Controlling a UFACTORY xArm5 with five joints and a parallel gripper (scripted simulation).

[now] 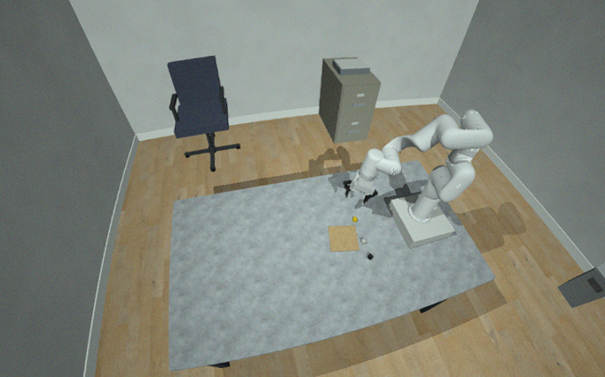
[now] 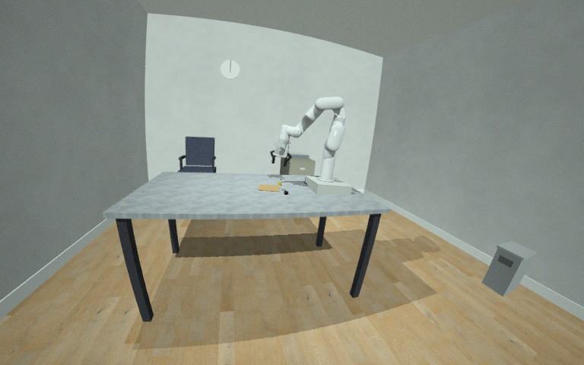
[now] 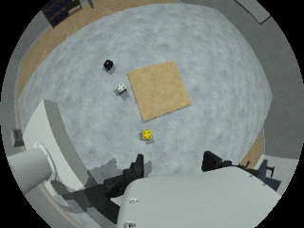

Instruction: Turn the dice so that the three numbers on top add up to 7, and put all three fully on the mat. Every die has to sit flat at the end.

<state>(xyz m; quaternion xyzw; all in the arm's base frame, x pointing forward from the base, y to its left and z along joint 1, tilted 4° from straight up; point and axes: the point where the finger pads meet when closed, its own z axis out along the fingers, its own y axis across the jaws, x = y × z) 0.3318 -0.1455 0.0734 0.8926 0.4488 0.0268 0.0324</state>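
Right now the yellow die is 10 mm behind my hand, 40 mm to the left of it and 140 mm below it. Also, from my hand: white die (10 mm ahead, 170 mm to the left, 140 mm below); black die (20 mm ahead, 260 mm to the left, 140 mm below); tan mat (90 mm ahead, 120 mm to the left, 150 mm below).
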